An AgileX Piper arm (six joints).
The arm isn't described. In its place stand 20 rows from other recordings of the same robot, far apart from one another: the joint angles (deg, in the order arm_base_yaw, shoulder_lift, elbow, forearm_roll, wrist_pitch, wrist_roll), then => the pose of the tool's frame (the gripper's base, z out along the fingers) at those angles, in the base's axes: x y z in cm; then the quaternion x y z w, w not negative.
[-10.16, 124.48, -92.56, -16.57, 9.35, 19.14] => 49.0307 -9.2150 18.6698 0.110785 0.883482 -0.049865 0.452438
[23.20, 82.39, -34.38, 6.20, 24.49, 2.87] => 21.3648 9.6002 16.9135 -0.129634 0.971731 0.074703 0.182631
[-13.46, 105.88, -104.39, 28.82, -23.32, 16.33] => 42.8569 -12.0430 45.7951 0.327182 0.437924 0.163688 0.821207
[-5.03, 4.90, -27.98, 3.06, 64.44, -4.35] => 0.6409 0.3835 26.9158 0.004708 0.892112 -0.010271 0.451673
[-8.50, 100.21, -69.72, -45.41, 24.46, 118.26] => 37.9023 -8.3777 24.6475 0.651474 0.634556 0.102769 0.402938
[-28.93, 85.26, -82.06, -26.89, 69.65, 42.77] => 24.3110 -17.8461 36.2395 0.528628 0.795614 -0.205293 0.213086
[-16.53, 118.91, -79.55, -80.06, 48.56, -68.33] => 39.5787 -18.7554 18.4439 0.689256 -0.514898 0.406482 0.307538
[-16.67, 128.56, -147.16, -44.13, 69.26, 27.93] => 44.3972 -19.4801 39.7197 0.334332 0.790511 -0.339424 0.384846
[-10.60, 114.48, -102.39, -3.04, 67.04, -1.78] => 42.0473 -8.3210 26.7448 0.069273 0.987679 -0.040346 0.134403
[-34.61, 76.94, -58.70, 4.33, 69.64, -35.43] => 19.6455 -12.7750 28.0716 0.003783 0.997412 -0.005973 0.071543
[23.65, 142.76, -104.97, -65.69, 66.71, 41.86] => 47.2528 12.3776 9.7412 -0.119273 0.867052 -0.440235 0.200468
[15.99, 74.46, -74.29, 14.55, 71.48, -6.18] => 22.9921 8.8435 36.7636 -0.171958 0.956212 0.142429 0.189215
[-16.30, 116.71, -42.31, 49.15, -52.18, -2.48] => 30.5178 -14.5893 9.5229 0.485359 0.678631 -0.199687 0.513820
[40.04, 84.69, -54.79, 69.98, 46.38, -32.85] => 18.7143 23.8102 27.5223 -0.220508 0.842035 0.481348 0.103236
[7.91, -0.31, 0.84, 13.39, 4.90, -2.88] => 5.5864 0.9579 20.1054 0.008818 0.708907 0.119507 0.695048
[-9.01, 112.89, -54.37, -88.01, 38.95, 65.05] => 33.9336 -11.1692 12.1497 -0.005670 0.905058 -0.382448 0.185936
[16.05, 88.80, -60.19, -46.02, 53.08, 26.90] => 30.3841 3.2937 25.7664 -0.109703 0.928770 -0.275130 0.222835
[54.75, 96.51, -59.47, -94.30, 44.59, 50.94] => 25.5219 25.0748 25.4475 -0.480856 0.659840 -0.282360 0.503648
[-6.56, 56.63, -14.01, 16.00, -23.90, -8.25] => 17.4155 -3.0256 22.1701 0.123397 0.780774 -0.044873 0.610862
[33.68, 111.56, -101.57, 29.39, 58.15, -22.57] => 33.9598 27.1898 30.0252 -0.372814 0.867541 0.261288 0.200278
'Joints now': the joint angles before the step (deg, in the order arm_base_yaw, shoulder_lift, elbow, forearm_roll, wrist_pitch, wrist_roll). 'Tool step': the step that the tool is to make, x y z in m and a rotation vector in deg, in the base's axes. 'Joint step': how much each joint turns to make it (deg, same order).
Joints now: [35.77 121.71 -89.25 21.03 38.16 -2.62]
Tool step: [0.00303 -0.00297 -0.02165 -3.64 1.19 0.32]
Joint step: [-0.16 2.60 0.00 -3.22 0.24 1.27]
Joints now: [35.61 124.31 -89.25 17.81 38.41 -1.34]
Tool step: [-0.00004 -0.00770 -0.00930 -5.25 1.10 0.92]
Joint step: [-0.20 0.85 -0.01 -5.69 2.77 2.59]
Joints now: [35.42 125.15 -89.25 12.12 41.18 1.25]
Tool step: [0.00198 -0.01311 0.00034 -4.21 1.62 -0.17]
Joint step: [-1.09 -0.28 -0.12 -3.95 3.98 1.78]
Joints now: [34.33 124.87 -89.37 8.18 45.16 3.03]
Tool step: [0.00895 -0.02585 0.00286 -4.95 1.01 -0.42]
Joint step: [-2.85 -0.62 0.00 -4.48 4.16 0.21]
